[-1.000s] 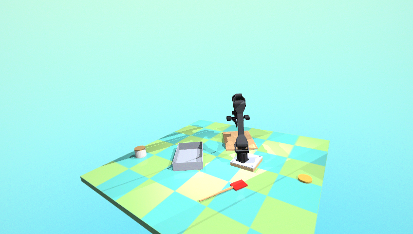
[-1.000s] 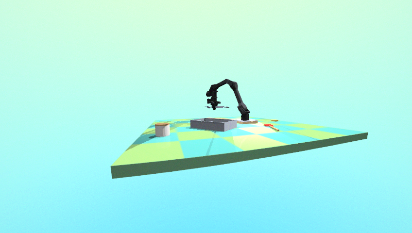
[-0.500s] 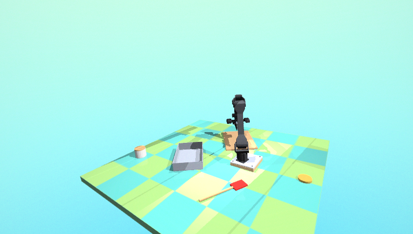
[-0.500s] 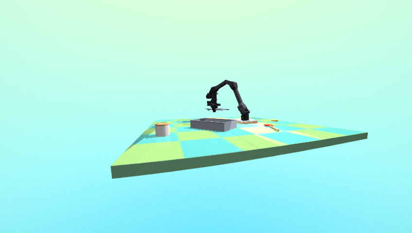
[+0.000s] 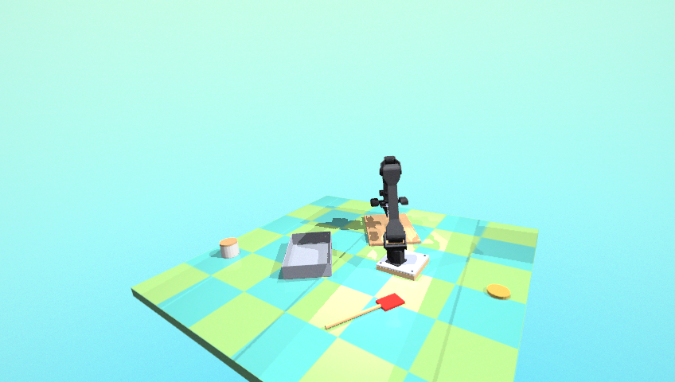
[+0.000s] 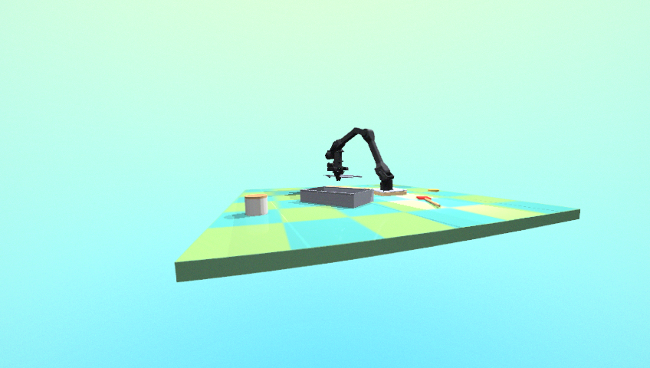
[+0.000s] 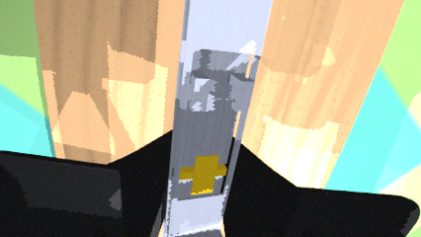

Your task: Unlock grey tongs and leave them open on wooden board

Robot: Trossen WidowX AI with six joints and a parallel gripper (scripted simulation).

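The wooden board lies 6 cm below my gripper tip. Also, from my gripper tip: yellow lock piece (4 cm above); then lidded canister (41 cm ahead, 69 cm to the left, 3 cm below); then grey roasting tin (8 cm ahead, 47 cm to the left, 4 cm below).
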